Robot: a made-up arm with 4 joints. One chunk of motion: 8 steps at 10 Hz.
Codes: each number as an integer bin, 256 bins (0 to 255) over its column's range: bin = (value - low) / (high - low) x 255, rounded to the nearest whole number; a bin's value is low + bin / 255 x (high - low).
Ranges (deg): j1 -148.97..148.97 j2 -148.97..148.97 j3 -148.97..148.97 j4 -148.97..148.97
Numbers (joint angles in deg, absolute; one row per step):
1: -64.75 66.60 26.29 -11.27
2: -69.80 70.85 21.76 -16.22
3: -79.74 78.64 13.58 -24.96
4: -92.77 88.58 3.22 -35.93
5: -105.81 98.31 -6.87 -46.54
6: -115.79 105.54 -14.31 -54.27
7: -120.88 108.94 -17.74 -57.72
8: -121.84 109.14 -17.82 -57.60
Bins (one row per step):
1: 72 185 150 118
2: 68 188 146 114
3: 59 195 139 106
4: 48 203 130 97
5: 37 212 122 88
6: 28 218 115 81
7: 24 221 112 78
8: 23 221 112 78

